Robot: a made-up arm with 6 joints.
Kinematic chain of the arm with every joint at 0, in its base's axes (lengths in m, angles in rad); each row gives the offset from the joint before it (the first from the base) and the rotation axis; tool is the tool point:
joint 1: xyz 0 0 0.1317 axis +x
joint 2: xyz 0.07 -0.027 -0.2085 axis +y
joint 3: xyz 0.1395 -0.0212 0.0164 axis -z
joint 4: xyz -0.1 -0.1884 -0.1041 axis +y
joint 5: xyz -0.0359 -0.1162 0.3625 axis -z
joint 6: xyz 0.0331 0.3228 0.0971 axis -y
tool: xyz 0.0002 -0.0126 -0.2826
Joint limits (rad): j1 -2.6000..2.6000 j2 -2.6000..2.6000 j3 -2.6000..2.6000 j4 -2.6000..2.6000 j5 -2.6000..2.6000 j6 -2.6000..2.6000
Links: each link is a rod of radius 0.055 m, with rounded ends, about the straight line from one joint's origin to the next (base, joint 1, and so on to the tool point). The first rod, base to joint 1, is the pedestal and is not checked.
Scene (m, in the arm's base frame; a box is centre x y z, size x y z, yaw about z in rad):
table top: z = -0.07
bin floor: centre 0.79 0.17 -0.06 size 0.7 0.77 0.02 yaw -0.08
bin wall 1: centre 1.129 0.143 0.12 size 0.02 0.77 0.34 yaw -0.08
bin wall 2: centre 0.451 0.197 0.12 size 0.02 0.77 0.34 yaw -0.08
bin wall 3: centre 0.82 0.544 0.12 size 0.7 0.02 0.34 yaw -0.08
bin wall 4: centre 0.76 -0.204 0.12 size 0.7 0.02 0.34 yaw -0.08
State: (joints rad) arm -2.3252 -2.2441 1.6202 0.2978 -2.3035 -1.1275
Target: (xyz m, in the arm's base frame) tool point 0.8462 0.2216 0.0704
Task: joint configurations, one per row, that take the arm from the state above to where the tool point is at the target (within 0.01 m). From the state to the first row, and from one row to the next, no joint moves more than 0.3 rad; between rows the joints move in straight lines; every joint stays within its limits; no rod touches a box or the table.
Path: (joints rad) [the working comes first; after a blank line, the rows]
Joints at the target: -2.6000 -0.6291 -0.4551 2.3968 -2.6000 1.7668
Straight joint move there: touches bin floor, bin wall 2, bin wall 3.

1: -2.2499 -2.0150 1.5600 0.5293 -2.3517 -0.8530
2: -2.1747 -1.7860 1.4997 0.7608 -2.3999 -0.5785
3: -2.0994 -1.5569 1.4395 0.9924 -2.4481 -0.3039
4: -2.0241 -1.3278 1.3792 1.2239 -2.4963 -0.0294
5: -1.9488 -1.0988 1.3190 1.4554 -2.5446 0.2451
6: -1.8736 -0.8697 1.2587 1.6869 -2.5928 0.5196
7: -1.9998 -0.7723 0.9909 1.8660 -2.5942 0.7592
8: -2.1261 -0.6748 0.7231 2.0451 -2.5957 0.9988
9: -2.2524 -0.5773 0.4553 2.2242 -2.5971 1.2384
10: -2.3787 -0.4798 0.1876 2.4033 -2.5986 1.4780
11: -2.5050 -0.3824 -0.0802 2.5824 -2.6000 1.7176
12: -2.5525 -0.5057 -0.2677 2.4896 -2.6000 1.7422
13: -2.6000 -0.6291 -0.4551 2.3968 -2.6000 1.7668

